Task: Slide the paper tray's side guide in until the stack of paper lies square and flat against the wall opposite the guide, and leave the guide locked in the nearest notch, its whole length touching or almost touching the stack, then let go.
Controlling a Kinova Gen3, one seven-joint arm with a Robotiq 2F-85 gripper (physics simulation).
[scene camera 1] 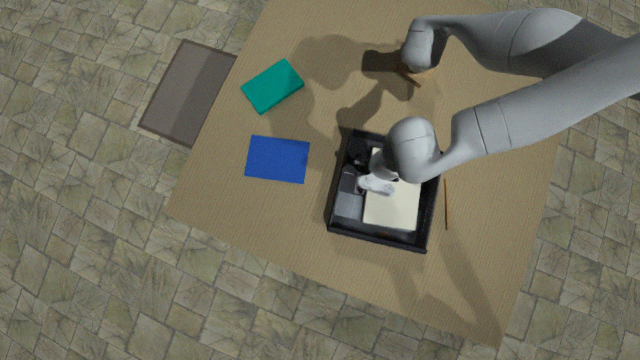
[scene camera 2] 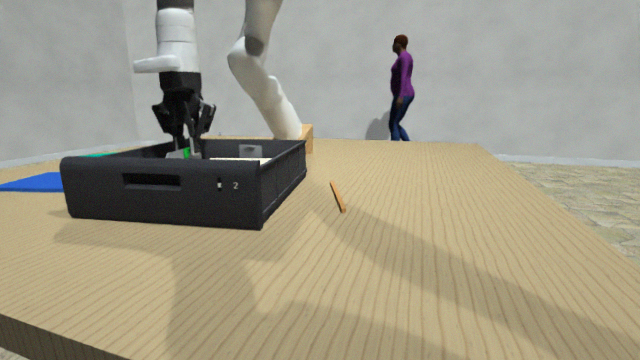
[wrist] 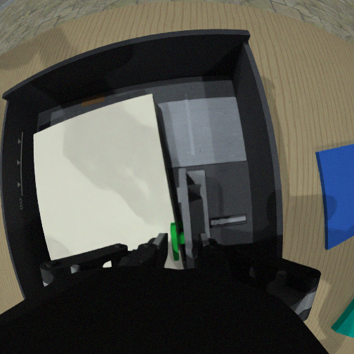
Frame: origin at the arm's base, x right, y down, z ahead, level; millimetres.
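Where they show: gripper, between the fingertips: (scene camera 2: 188,155); arm's base, origin of its link: (scene camera 2: 289,134).
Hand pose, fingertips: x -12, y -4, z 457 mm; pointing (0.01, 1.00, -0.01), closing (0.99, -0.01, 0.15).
Note:
Each offset is from my fingertips to the centre of the thing.
A black paper tray @(dx -74, dy +18, dz +21 mm) (scene camera 1: 376,236) (scene camera 2: 156,201) (wrist: 260,140) stands on the wooden table. A cream paper stack @(dx -98, dy +35, dz -1 mm) (scene camera 1: 391,208) (scene camera 2: 239,158) (wrist: 102,168) lies in the half of it opposite the side guide. The grey side guide (wrist: 184,211) runs along the stack's near edge, with its green latch tab @(dx -7, dy -10, dz +5 mm) (wrist: 176,239) (scene camera 2: 186,152) beside the paper. My gripper (wrist: 180,242) (scene camera 2: 188,143) reaches down into the tray and straddles the guide's tab. The fingers stand a little apart, with a gap showing on each side of the tab. The arm hides the gripper in the overhead view.
A blue sheet @(dx +299, dy +62, dz +88 mm) (scene camera 1: 277,158) (scene camera 2: 31,182) (wrist: 337,197) and a teal book @(dx +447, dy +57, dz -142 mm) (scene camera 1: 273,85) (wrist: 345,323) lie on the table past the tray's guide side. A thin wooden stick @(dx -303, dy +62, dz -46 mm) (scene camera 1: 446,203) (scene camera 2: 338,196) lies beside the tray. A person (scene camera 2: 401,85) walks far behind.

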